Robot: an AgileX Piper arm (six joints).
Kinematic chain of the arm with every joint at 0, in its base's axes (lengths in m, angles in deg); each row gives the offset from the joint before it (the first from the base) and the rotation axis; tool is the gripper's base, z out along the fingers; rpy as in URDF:
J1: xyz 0 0 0.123 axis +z
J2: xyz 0 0 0 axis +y
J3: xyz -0.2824 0 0.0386 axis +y
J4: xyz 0.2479 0 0.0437 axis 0.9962 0 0.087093
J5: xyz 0 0 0 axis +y
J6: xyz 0.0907 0 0.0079 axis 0.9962 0 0.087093
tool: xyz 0 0 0 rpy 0 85.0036 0
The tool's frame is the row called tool.
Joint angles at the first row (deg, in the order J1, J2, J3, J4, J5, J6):
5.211 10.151 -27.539 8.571 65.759 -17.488
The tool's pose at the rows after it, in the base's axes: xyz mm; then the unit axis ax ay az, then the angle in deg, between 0 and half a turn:
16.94 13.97 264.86 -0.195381 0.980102 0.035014 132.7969
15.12 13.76 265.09 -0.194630 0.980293 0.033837 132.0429
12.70 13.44 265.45 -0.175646 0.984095 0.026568 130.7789
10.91 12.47 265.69 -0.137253 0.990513 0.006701 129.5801
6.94 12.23 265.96 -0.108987 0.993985 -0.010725 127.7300
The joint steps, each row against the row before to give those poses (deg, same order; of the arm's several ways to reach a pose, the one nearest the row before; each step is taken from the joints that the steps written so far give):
0.000 -0.001 0.001 0.000 0.000 0.000
-0.148 -0.752 -0.001 -0.001 -0.001 0.001
-2.322 -1.175 0.001 0.310 0.002 -0.006
-4.551 -1.134 -0.001 -0.006 -0.003 0.007
-3.431 -1.890 0.000 0.003 0.003 -0.003

